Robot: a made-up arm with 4 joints. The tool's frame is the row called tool.
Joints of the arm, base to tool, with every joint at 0 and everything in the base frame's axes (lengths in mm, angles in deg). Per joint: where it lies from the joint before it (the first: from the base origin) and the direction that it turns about. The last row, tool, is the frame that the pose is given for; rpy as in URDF.
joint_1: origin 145 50 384 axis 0.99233 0.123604 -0.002
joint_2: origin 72 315 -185 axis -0.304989 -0.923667 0.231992
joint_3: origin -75 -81 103 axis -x
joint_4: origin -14 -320 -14 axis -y
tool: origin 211 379 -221 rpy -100.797 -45.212 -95.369
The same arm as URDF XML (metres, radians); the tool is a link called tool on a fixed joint. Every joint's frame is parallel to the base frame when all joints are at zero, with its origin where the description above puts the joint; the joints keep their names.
<robot name="arm">
  <joint name="tool_joint" type="fixed">
    <parent link="link4"/>
    <child link="tool"/>
    <origin xyz="0.211 0.379 -0.221" rpy="-1.7592 -0.7891 -1.6645"/>
  </joint>
  <joint name="joint_4" type="continuous">
    <parent link="link3"/>
    <child link="link4"/>
    <origin xyz="-0.014 -0.32 -0.014" rpy="0 0 0"/>
    <axis xyz="0 -1 0"/>
  </joint>
  <joint name="joint_3" type="continuous">
    <parent link="link2"/>
    <child link="link3"/>
    <origin xyz="-0.075 -0.081 0.103" rpy="0 0 0"/>
    <axis xyz="-1 0 0"/>
  </joint>
  <joint name="joint_2" type="continuous">
    <parent link="link1"/>
    <child link="link2"/>
    <origin xyz="0.072 0.315 -0.185" rpy="0 0 0"/>
    <axis xyz="-0.304989 -0.923667 0.231992"/>
  </joint>
  <joint name="joint_1" type="continuous">
    <parent link="base"/>
    <child link="link1"/>
    <origin xyz="0.145 0.05 0.384" rpy="0 0 0"/>
    <axis xyz="0.99233 0.123604 -0.002"/>
  </joint>
  <link name="base"/>
  <link name="link1"/>
  <link name="link2"/>
  <link name="link3"/>
  <link name="link4"/>
  <link name="tool"/>
</robot>

